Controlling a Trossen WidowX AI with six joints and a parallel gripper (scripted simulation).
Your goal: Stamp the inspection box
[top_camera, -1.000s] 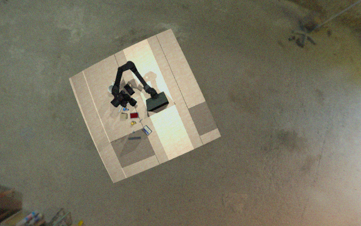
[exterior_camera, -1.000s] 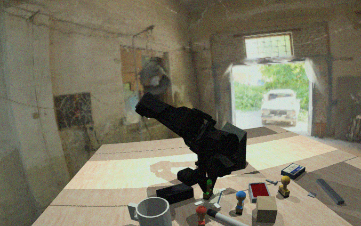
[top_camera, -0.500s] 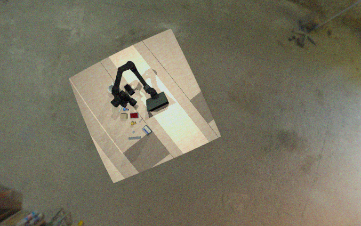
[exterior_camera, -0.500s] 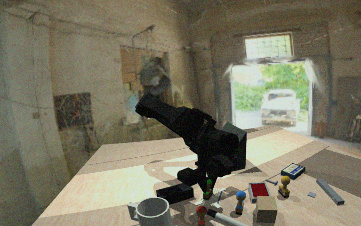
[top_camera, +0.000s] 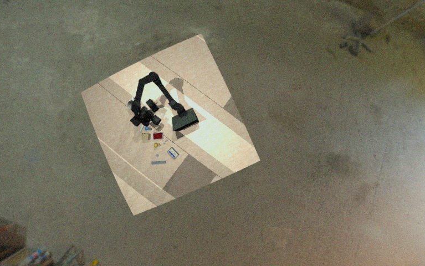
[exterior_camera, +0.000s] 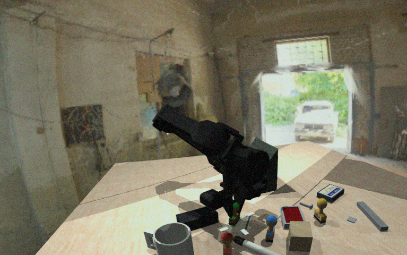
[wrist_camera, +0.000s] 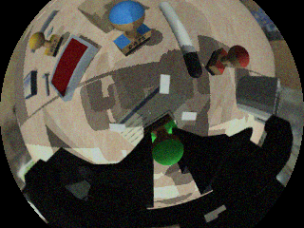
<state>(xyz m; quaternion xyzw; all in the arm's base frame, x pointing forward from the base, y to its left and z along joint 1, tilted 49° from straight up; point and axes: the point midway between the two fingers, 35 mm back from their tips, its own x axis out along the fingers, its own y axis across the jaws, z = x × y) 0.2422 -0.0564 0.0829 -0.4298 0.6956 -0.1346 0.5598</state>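
My gripper tip is now 3 cm above the white card and 1 cm to the right of it. The rest, counted from my gripper tip: black block (10 cm to the right, 2 cm behind, 1 cm below); green-knobbed stamp (right at my gripper tip); blue-knobbed stamp (10 cm ahead, 7 cm to the left).
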